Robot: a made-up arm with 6 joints. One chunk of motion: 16 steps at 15 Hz.
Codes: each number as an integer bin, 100 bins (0 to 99) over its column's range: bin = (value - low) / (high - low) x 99, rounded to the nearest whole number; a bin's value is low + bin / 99 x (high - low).
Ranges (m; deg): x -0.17..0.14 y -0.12..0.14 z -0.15..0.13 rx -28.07..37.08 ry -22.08..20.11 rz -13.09..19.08
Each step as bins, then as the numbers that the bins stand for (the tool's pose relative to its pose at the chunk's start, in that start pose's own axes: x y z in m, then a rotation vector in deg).
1 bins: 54 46 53 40 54 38
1 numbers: -0.0009 0.0008 -0.0001 -1.75 0.93 -0.74
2 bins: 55 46 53 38 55 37
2 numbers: 0.0022 0.0008 -0.0001 -3.06 1.36 -1.07
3 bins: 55 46 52 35 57 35
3 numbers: 0.0022 0.0008 -0.0029 -5.04 2.21 -1.72
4 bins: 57 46 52 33 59 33
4 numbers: 0.0085 0.0008 -0.0029 -6.35 3.06 -2.37
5 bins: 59 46 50 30 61 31
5 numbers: 0.0147 0.0008 -0.0086 -8.33 3.92 -3.02
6 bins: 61 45 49 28 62 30
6 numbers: 0.0210 -0.0018 -0.0114 -9.64 4.34 -3.34
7 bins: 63 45 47 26 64 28
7 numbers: 0.0273 -0.0018 -0.0171 -10.96 5.19 -3.99
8 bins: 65 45 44 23 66 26
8 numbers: 0.0335 -0.0018 -0.0256 -12.93 6.05 -4.64
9 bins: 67 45 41 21 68 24
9 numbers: 0.0398 -0.0018 -0.0340 -14.25 6.90 -5.29
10 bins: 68 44 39 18 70 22
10 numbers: 0.0429 -0.0044 -0.0397 -16.22 7.75 -5.94
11 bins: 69 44 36 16 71 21
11 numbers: 0.0461 -0.0044 -0.0482 -17.54 8.18 -6.27
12 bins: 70 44 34 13 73 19
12 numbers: 0.0492 -0.0044 -0.0538 -19.51 9.03 -6.92
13 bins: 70 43 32 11 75 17
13 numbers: 0.0492 -0.0071 -0.0595 -20.83 9.88 -7.57
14 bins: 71 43 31 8 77 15
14 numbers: 0.0523 -0.0071 -0.0623 -22.81 10.73 -8.22
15 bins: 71 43 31 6 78 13
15 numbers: 0.0523 -0.0071 -0.0623 -24.12 11.16 -8.87
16 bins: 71 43 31 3 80 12
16 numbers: 0.0523 -0.0071 -0.0623 -26.10 12.01 -9.19
